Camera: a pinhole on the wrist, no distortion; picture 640 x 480 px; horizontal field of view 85.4 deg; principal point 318.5 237.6 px. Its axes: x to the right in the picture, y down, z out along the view. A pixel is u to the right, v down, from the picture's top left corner.
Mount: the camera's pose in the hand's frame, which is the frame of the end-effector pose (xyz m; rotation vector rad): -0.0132 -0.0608 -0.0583 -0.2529 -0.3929 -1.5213
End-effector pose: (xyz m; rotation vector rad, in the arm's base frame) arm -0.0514 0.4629 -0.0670 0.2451 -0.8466 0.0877
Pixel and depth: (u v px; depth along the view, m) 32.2 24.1 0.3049
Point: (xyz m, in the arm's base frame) -0.3277 0.7167 -0.1225
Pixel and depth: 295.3 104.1 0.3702
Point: -0.3827 0.5032 -0.0263
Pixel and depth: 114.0 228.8 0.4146
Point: -0.3112 0.7272 0.0851
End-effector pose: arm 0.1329 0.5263 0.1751 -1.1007 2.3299 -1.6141
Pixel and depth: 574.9 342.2 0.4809
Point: 0.4082 0.0245 0.1303
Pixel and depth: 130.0 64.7 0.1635
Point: 0.1945 0.5700 0.0505
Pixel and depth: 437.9 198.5 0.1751
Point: 0.2491 0.4514 0.1463
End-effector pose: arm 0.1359 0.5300 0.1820 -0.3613 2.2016 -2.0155
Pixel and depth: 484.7 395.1 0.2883
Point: 0.1237 0.2403 0.2278
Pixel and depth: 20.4 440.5 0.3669
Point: -0.0124 0.3549 -0.2049
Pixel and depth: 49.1 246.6 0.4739
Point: 0.1996 0.3599 -0.3059
